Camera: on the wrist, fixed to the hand. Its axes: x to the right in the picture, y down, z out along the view.
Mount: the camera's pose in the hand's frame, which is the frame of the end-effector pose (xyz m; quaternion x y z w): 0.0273 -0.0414 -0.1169 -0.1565 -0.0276 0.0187 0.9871
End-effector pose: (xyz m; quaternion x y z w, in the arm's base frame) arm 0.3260 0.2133 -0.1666 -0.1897 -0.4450 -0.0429 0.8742
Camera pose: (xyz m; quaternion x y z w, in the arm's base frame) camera 0.4213 0.1344 -0.1950 -0.3336 -0.4531 -0.0904 0.8217
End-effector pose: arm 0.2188 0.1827 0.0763 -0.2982 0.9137 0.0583 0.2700
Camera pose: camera 0.1706 0.1037 0.1632 -0.3179 0.8909 0.2138 0.2440
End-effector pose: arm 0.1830 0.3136 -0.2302 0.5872 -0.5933 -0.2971 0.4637
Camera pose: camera 0.3088 0.3040 -0.2158 0.4877 -0.5629 -0.3936 0.5388
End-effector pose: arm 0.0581 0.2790 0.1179 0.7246 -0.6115 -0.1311 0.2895
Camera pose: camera 0.1612 0.2865 0.1917 0.6549 -0.6047 -0.2397 0.3848
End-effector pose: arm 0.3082 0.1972 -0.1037 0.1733 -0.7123 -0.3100 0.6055
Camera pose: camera 0.4106 0.1222 -0.1013 0.0544 -0.6745 -0.4109 0.6109
